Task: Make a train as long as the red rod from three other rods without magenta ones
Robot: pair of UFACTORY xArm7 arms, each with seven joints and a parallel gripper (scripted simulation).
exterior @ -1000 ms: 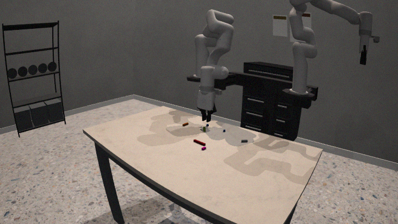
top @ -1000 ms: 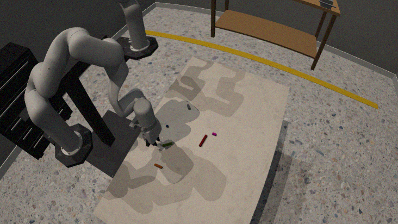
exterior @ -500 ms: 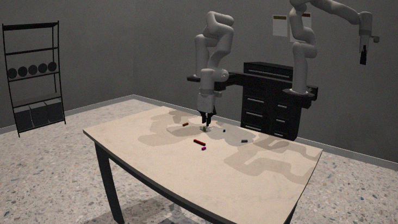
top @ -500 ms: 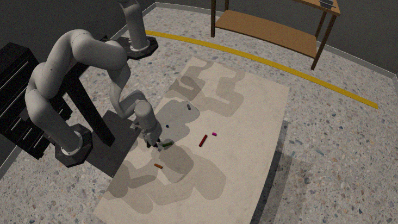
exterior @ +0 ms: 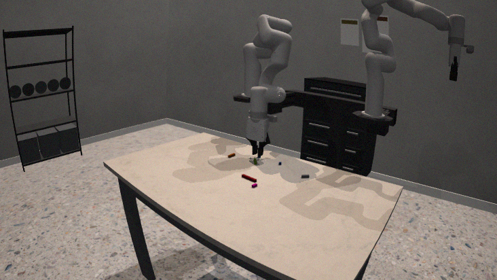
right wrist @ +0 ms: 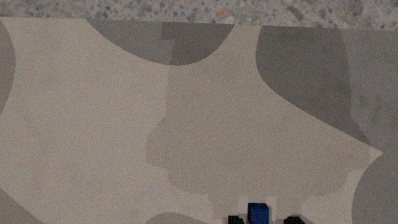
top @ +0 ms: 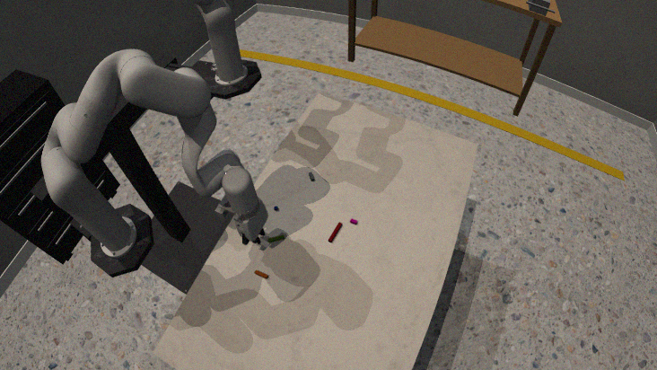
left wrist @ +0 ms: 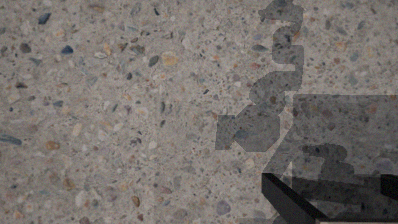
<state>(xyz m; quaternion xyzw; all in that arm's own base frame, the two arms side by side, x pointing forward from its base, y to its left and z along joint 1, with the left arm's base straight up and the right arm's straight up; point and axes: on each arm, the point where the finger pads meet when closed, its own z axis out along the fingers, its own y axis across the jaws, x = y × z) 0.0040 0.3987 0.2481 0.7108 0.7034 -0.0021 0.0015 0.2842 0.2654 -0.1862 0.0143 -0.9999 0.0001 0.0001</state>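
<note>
The lime rod is 5 cm ahead of my right hand, 2 cm to the left of it and 3 cm below it. The rest, counted from my right hand: red rod 21 cm ahead, 10 cm to the left, 3 cm below; then grey rod 7 cm ahead, 27 cm to the left, 3 cm below; then orange rod 5 cm ahead, 11 cm to the right, 3 cm below.
</note>
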